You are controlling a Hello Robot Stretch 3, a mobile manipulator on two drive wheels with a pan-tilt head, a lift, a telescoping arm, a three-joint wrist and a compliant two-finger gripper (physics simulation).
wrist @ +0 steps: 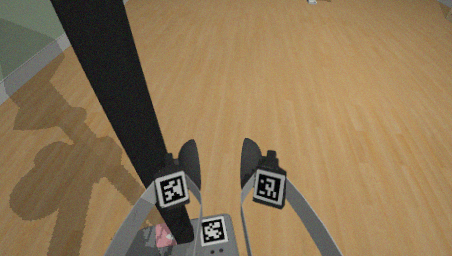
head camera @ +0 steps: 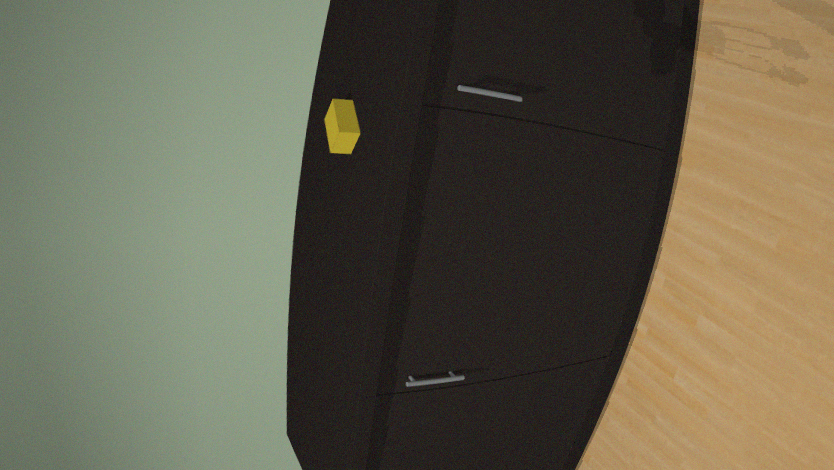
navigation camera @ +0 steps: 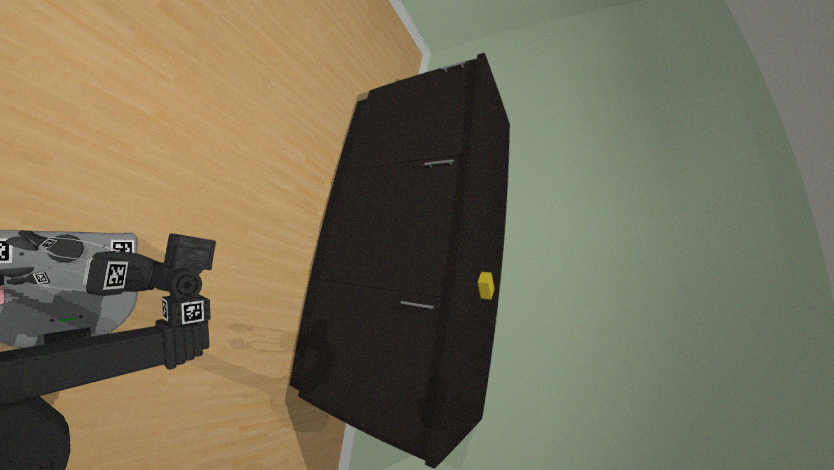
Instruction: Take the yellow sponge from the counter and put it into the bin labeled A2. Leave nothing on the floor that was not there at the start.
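Where they show: gripper, fingertip midpoint: (wrist: 220, 156) (navigation camera: 6, 255); robot's base at its link origin: (navigation camera: 66, 247).
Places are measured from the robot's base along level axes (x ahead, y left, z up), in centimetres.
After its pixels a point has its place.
The yellow sponge (head camera: 343, 125) {x -13.0, y -111.0, z 94.3 cm} (navigation camera: 486, 286) {x -13.0, y -110.9, z 94.6 cm} lies on the dark counter (head camera: 344, 233) {x 8.6, y -116.3, z 91.0 cm} (navigation camera: 487, 175) {x 35.4, y -122.0, z 91.0 cm}, near the wall edge of its top. My gripper (wrist: 220, 156) {x 1.1, y 6.7, z 53.5 cm} (navigation camera: 18, 256) {x 1.1, y 6.7, z 53.5 cm} is open, with bare floor showing between its fingertips in the wrist view. It is over my own base, well away from the counter, at the left of the navigation view. The bin labeled A2 does not show in these views.
The cabinet fronts below the counter have bar handles (head camera: 490, 93) {x -18.9, y -89.2, z 74.5 cm} (navigation camera: 416, 304). A green wall (head camera: 175, 233) {x 12.8, y -167.0, z 127.7 cm} (navigation camera: 641, 233) {x 11.3, y -166.5, z 164.3 cm} stands behind it. My arm (navigation camera: 87, 361) {x -9.9, y -2.4, z 79.6 cm} reaches toward the cabinet side. In the wrist view, my mast (wrist: 115, 75) {x -6.3, y 11.6, z 59.3 cm} rises at the left and a small white thing (wrist: 312, 1) shows at the top edge.
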